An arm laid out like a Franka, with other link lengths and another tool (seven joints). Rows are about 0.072 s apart.
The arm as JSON. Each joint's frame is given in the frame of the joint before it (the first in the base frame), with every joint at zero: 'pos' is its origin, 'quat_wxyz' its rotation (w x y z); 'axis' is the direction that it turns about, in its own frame. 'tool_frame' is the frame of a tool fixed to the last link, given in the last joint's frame.
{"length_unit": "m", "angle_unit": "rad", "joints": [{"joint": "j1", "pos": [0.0, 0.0, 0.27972], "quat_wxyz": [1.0, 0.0, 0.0, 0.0], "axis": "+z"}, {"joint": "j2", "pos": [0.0, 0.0, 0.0], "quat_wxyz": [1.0, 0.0, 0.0, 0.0], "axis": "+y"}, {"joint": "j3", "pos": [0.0, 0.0, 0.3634], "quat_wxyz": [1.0, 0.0, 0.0, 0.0], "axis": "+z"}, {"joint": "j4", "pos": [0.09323, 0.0, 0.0], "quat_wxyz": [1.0, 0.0, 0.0, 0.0], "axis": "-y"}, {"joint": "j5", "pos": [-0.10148, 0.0, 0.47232], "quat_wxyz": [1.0, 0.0, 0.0, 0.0], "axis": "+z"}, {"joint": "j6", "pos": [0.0, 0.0, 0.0], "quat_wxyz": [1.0, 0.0, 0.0, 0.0], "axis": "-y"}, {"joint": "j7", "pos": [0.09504, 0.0, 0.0], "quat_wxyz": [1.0, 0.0, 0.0, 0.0], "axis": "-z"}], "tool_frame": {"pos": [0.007, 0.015, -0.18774], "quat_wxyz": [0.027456, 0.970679, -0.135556, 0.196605]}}
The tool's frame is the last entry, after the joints.
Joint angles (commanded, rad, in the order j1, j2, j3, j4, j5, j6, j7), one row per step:
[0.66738, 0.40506, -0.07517, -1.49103, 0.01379, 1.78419, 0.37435]
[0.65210, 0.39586, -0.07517, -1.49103, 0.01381, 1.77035, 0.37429]
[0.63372, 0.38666, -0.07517, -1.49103, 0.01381, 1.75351, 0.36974]
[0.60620, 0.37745, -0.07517, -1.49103, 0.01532, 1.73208, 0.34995]
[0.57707, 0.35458, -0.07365, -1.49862, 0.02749, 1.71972, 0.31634]
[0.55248, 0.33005, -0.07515, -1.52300, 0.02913, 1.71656, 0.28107]
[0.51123, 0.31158, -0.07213, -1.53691, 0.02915, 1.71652, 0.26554]
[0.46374, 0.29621, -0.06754, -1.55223, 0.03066, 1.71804, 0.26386]
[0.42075, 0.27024, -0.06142, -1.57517, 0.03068, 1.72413, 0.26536]
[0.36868, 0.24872, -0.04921, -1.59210, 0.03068, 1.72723, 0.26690]
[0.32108, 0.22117, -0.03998, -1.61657, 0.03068, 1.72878, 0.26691]
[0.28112, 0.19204, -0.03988, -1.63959, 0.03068, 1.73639, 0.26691]
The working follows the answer.
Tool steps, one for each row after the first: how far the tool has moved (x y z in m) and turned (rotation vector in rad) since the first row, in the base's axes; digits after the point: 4 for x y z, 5 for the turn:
[0.0043, -0.0117, 0.0061, -0.00200, 0.00427, -0.01545]
[0.0091, -0.0259, 0.0120, -0.00516, 0.01143, -0.02957]
[0.0163, -0.0463, 0.0175, -0.00781, 0.02454, -0.03820]
[0.0210, -0.0660, 0.0302, 0.00932, 0.03164, -0.03611]
[0.0232, -0.0873, 0.0352, 0.01433, 0.03789, -0.02816]
[0.0326, -0.1156, 0.0415, 0.02068, 0.03570, -0.05135]
[0.0427, -0.1471, 0.0447, 0.02572, 0.03569, -0.09346]
[0.0480, -0.1758, 0.0518, 0.03295, 0.02833, -0.13234]
[0.0540, -0.2063, 0.0585, 0.04027, 0.02240, -0.17424]
[0.0556, -0.2363, 0.0652, 0.04552, 0.01870, -0.21303]
[0.0572, -0.2664, 0.0741, 0.05189, 0.00539, -0.25289]

Tool pose at each row, in the base's axes (x y z in m, rotation vector in rad; rounded; the steps above come from the unrounded poses):
[0.6479, 0.4597, 0.3242, 3.01396, -0.06440, 0.48526]
[0.6522, 0.4480, 0.3303, 3.01012, -0.08679, 0.47717]
[0.6570, 0.4338, 0.3362, 3.00585, -0.10661, 0.46472]
[0.6642, 0.4134, 0.3417, 3.00428, -0.11789, 0.44390]
[0.6689, 0.3937, 0.3544, 3.02280, -0.11902, 0.43508]
[0.6711, 0.3724, 0.3594, 3.03054, -0.10803, 0.42682]
[0.6806, 0.3441, 0.3657, 3.03142, -0.14486, 0.42859]
[0.6906, 0.3126, 0.3689, 3.02648, -0.20957, 0.42501]
[0.6959, 0.2839, 0.3760, 3.02174, -0.27052, 0.43293]
[0.7019, 0.2534, 0.3827, 3.01526, -0.33583, 0.43817]
[0.7035, 0.2234, 0.3894, 3.00699, -0.39553, 0.43996]
[0.7051, 0.1933, 0.3984, 2.99619, -0.45773, 0.45610]

